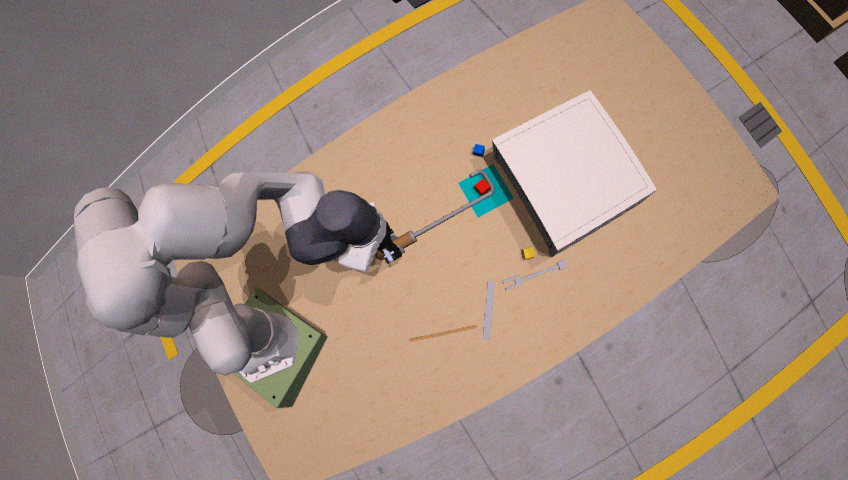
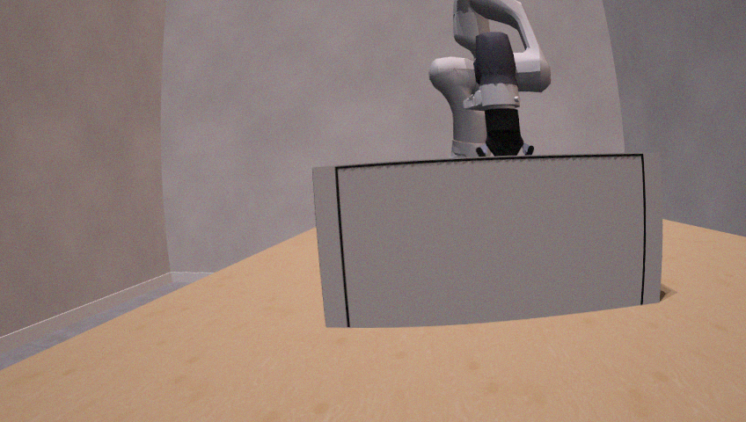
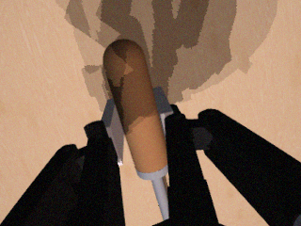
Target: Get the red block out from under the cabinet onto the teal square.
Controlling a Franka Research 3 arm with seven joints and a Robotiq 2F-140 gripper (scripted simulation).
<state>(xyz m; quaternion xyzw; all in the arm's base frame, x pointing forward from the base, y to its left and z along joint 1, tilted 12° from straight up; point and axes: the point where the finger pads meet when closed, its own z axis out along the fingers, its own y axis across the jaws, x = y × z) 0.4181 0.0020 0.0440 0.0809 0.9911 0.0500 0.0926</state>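
Now: hand 130 mm short of the hook tool, 10 mm to the right of it and 20 mm above it. The rest, counted from my hand: red block 270 mm ahead, 20 mm to the right, 20 mm below; teal square 270 mm ahead, 30 mm to the right, 40 mm below; thin wooden stick 40 mm behind, 250 mm to the right, 30 mm below.
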